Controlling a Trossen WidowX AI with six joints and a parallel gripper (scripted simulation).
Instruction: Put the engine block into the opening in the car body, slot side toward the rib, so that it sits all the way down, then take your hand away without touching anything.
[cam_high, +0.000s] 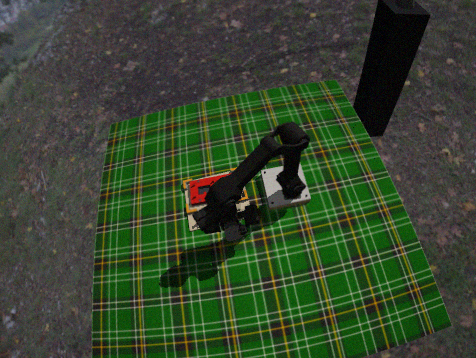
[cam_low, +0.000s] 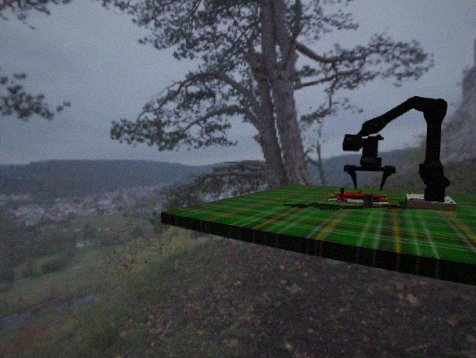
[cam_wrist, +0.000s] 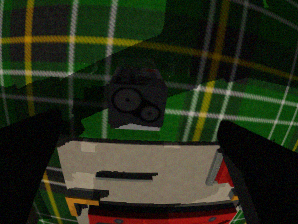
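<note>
My gripper tip is now 40 mm above the engine block and 10 mm past it.
</note>
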